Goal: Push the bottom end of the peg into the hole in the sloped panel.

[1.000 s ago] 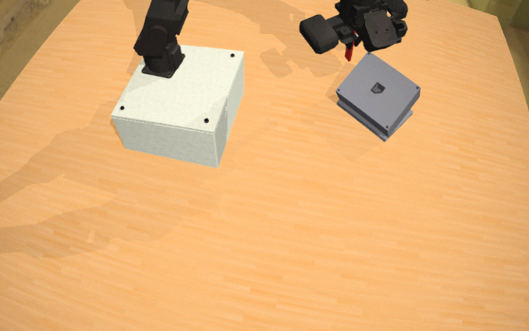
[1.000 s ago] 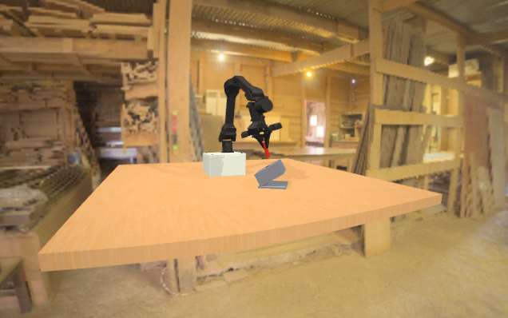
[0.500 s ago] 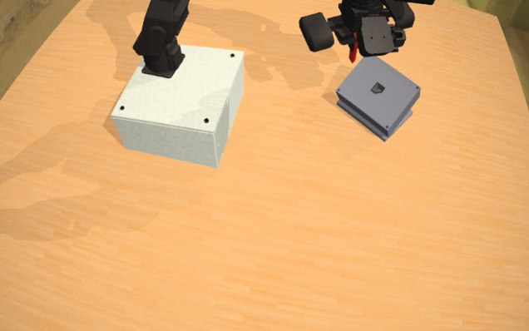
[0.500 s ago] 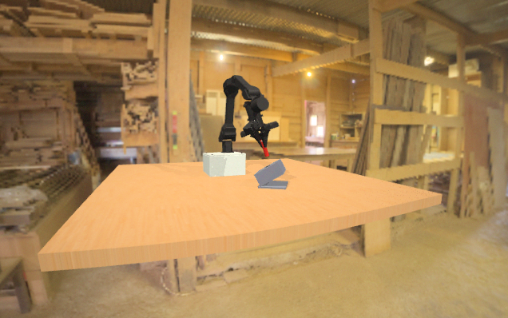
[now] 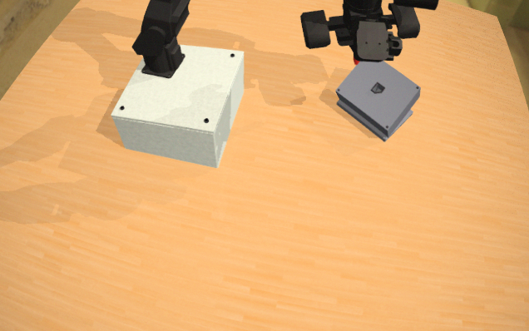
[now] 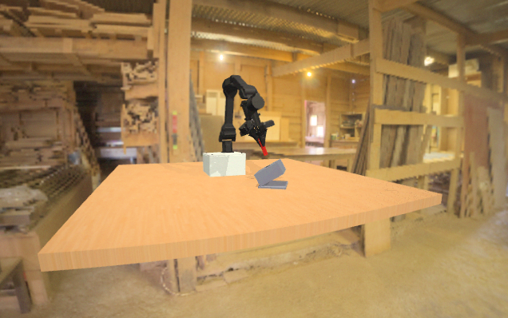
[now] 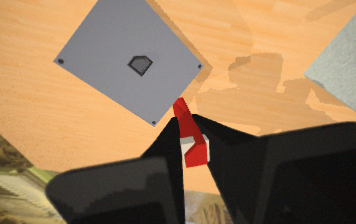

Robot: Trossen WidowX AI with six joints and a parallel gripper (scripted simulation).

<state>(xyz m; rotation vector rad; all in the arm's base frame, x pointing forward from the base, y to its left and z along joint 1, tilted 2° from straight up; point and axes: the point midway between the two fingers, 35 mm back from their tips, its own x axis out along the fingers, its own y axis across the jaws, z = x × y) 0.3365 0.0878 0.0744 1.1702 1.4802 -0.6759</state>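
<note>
My gripper tip is now 60 mm short of the grey sloped panel, 20 mm to the right of it and 100 mm above it. Round my gripper tip: red peg: 20 mm above; grey foot plate: 70 mm ahead, 30 mm to the left, 160 mm below.
</note>
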